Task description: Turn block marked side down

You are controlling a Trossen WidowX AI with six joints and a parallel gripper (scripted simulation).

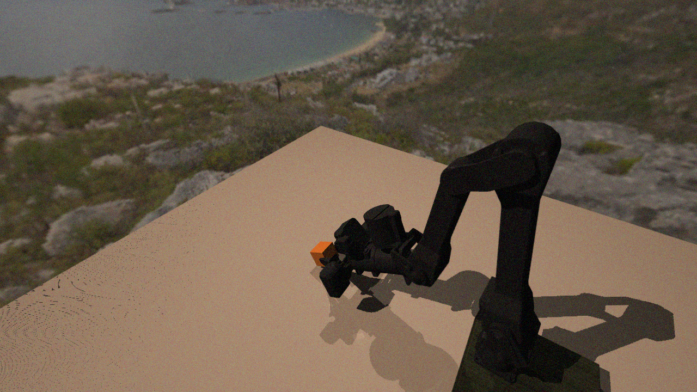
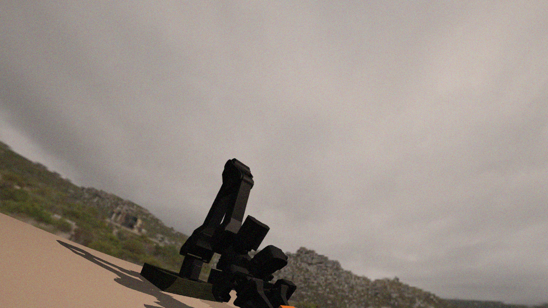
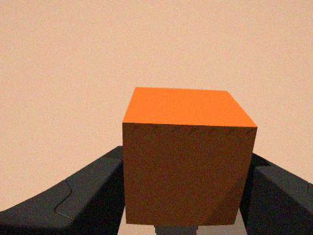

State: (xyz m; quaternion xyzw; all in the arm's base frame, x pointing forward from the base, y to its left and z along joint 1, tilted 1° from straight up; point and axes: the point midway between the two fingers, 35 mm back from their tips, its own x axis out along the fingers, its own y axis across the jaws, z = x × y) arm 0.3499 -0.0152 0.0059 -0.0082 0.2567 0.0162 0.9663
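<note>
The orange block lies 10 mm below my gripper tip.
</note>
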